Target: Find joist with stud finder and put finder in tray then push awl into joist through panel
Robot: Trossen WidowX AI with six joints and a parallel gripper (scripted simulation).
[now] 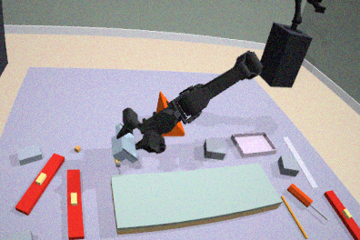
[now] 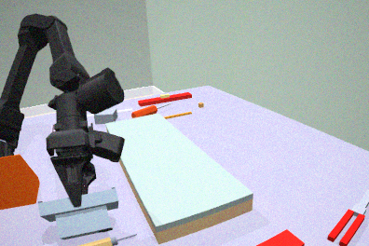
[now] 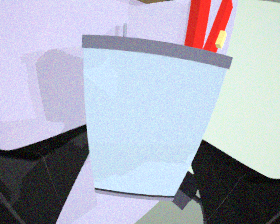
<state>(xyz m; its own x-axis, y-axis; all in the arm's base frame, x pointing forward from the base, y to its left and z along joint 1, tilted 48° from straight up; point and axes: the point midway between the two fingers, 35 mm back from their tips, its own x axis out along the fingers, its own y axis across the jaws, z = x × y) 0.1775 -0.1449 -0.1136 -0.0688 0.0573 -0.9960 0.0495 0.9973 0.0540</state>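
The awl is 6 cm below my gripper tip, 3 cm ahead of it and 2 cm to the right of it. Also, from my gripper tip: grey block 32 cm to the right, 5 cm below, 1 cm behind; pale pink tray 53 cm to the left, 5 cm below, 1 cm behind; stud finder 2 cm to the right, 2 cm below, 2 cm ahead.
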